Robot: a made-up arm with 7 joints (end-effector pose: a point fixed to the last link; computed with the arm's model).
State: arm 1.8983 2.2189 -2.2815 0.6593 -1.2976 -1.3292 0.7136
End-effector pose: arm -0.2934 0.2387 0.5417 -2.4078 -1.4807 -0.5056
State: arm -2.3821 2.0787 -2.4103 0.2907 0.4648 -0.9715 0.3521
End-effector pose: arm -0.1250 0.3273 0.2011 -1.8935 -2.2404 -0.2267
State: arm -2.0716 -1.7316 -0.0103 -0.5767 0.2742 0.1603 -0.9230
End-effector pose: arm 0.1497 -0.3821 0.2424 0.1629 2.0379 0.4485
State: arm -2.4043 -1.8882 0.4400 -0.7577 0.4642 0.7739 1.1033
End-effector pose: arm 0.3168 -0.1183 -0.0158 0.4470 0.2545 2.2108
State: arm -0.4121 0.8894 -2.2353 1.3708 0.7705 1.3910 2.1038
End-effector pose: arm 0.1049 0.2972 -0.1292 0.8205 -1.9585 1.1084
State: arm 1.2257 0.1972 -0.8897 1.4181 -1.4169 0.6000 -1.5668
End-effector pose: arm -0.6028 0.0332 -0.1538 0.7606 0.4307 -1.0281
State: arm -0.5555 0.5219 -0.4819 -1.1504 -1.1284 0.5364 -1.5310
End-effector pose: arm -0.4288 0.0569 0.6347 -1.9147 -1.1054 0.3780
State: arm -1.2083 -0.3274 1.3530 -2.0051 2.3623 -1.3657 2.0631
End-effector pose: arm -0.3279 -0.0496 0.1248 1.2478 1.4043 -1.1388
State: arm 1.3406 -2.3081 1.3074 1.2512 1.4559 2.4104 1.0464
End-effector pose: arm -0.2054 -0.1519 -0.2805 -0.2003 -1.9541 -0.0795
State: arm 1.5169 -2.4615 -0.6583 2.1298 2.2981 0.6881 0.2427
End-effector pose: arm 0.1890 -0.3285 -0.0247 -1.3431 1.6502 1.1928
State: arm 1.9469 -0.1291 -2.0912 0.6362 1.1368 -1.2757 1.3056
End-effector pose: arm 0.0761 -0.2150 0.1956 -0.9515 -0.3581 -1.4401
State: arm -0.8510 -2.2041 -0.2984 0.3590 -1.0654 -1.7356 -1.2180
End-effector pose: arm -0.3078 0.2464 0.7609 -1.8733 -1.4112 0.3312
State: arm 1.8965 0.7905 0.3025 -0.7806 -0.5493 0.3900 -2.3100
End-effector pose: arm 0.1913 0.3903 -0.5257 1.0630 1.3463 2.6046
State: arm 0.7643 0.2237 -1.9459 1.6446 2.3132 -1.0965 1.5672
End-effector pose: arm 0.3545 0.2412 0.0604 -0.6308 -0.9035 0.1751
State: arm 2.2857 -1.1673 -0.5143 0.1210 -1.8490 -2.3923 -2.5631
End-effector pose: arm -0.0411 0.2129 -0.5829 0.2675 2.2256 1.8112
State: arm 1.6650 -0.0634 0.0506 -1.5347 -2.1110 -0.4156 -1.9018
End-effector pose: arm 0.0709 -0.1237 -0.7187 1.2025 0.9766 0.4314
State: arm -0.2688 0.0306 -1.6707 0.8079 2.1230 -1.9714 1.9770
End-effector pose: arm 0.1639 0.0024 -0.1003 -1.3175 1.2480 -0.5237
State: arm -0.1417 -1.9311 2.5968 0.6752 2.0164 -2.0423 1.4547
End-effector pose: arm -0.2246 -0.3412 0.4257 0.9614 -1.1241 1.4434
